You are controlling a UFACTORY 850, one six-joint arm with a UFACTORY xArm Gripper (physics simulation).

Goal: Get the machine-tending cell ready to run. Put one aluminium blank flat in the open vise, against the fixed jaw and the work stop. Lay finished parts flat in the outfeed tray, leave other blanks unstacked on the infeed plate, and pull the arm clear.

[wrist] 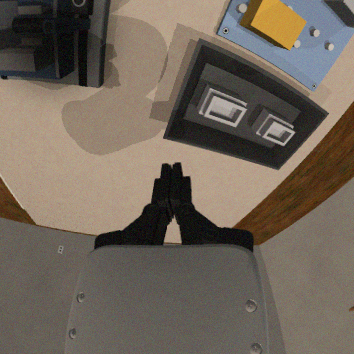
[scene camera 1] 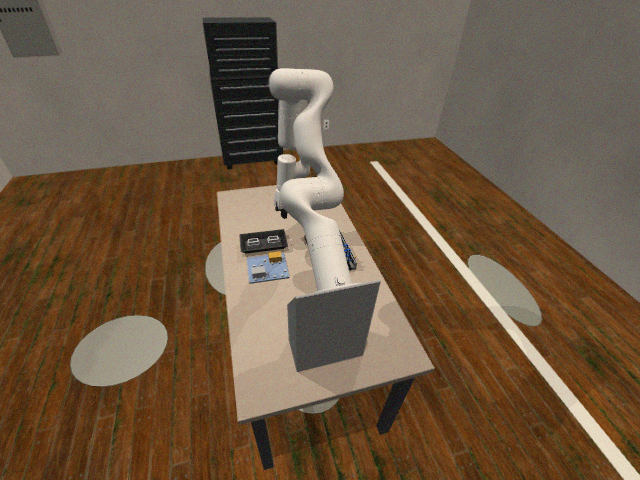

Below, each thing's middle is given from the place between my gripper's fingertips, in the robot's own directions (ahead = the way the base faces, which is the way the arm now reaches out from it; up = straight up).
Right now my hand is 130 mm above the black outfeed tray [scene camera 1: 262, 236], 120 mm to the right of it and 10 mm past it.
